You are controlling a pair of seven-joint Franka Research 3 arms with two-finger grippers.
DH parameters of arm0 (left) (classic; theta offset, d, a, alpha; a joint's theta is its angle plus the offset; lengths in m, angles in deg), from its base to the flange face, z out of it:
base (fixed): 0 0 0 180
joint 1: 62.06 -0.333 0 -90
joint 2: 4.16 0 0 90
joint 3: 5.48 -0.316 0.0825 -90
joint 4: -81.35 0 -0.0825 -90
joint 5: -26.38 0.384 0 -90
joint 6: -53.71 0 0.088 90
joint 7: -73.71 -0.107 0 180
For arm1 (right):
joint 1: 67.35 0.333 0 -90
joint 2: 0.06 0 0 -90
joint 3: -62.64 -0.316 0.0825 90
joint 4: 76.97 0 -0.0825 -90
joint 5: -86.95 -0.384 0 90
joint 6: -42.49 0 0.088 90
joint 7: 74.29 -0.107 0 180
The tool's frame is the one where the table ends.
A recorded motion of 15 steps. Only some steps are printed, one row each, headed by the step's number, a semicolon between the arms.
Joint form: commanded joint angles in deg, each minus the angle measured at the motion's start. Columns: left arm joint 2, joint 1, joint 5, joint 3, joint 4, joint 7, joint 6; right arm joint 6, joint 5, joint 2, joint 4, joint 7, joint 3, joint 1.
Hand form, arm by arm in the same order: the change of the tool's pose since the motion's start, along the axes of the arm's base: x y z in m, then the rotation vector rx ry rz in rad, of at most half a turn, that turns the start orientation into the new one. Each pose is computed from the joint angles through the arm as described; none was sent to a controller.
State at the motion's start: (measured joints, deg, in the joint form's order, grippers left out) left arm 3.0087 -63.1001 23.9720 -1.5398 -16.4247 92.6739 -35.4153; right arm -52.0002 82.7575 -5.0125 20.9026 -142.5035 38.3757 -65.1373
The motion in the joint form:
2: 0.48 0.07 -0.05 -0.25 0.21 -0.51 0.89; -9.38 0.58 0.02 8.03 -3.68 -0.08 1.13
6: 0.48 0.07 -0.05 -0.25 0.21 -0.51 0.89; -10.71 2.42 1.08 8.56 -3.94 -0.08 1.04
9: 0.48 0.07 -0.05 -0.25 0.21 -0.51 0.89; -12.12 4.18 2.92 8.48 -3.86 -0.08 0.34
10: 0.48 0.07 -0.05 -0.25 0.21 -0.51 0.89; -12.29 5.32 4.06 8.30 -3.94 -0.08 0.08
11: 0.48 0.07 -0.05 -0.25 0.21 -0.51 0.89; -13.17 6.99 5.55 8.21 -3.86 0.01 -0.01
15: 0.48 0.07 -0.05 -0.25 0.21 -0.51 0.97; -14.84 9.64 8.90 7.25 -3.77 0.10 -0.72
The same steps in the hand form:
2: -0.0040 0.0016 0.0047 -0.0010 0.0032 -0.0063; 0.0027 0.0097 -0.0529 0.0012 -0.0231 -0.0520
6: -0.0040 0.0016 0.0047 -0.0010 0.0032 -0.0063; 0.0097 0.0073 -0.0644 -0.0211 -0.0319 -0.0517
9: -0.0040 0.0016 0.0047 -0.0010 0.0032 -0.0063; 0.0229 0.0008 -0.0775 -0.0375 -0.0369 -0.0548
10: -0.0040 0.0016 0.0047 -0.0010 0.0032 -0.0063; 0.0292 -0.0023 -0.0858 -0.0529 -0.0315 -0.0552
11: -0.0040 0.0016 0.0047 -0.0010 0.0032 -0.0063; 0.0374 -0.0048 -0.0970 -0.0712 -0.0337 -0.0481
15: -0.0041 0.0016 0.0046 -0.0009 0.0046 -0.0064; 0.0572 -0.0123 -0.1170 -0.0919 -0.0363 -0.0449

